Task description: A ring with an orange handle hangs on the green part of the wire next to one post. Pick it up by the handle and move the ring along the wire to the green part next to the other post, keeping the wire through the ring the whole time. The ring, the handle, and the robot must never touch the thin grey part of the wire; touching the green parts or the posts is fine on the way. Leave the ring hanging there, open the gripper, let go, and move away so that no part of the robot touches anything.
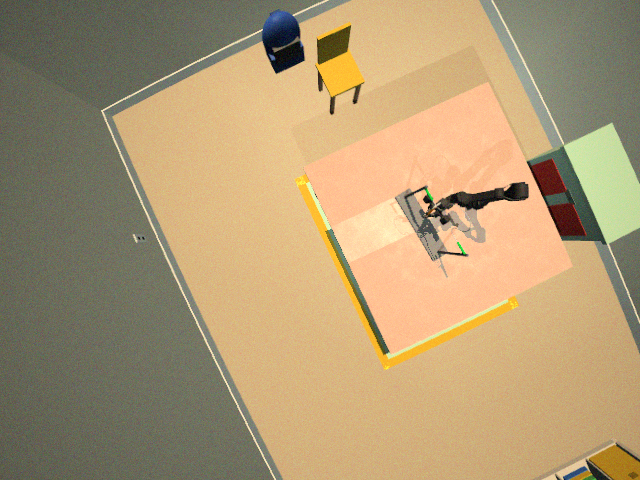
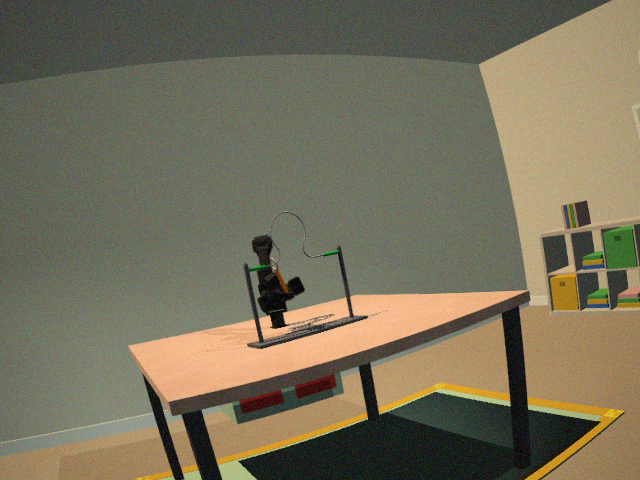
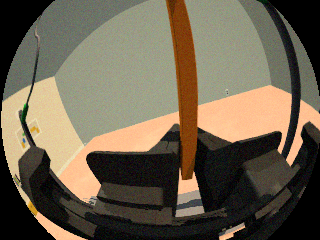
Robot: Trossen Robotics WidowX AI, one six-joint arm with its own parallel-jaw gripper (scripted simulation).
My gripper [image 2: 292, 294] carries a ring.
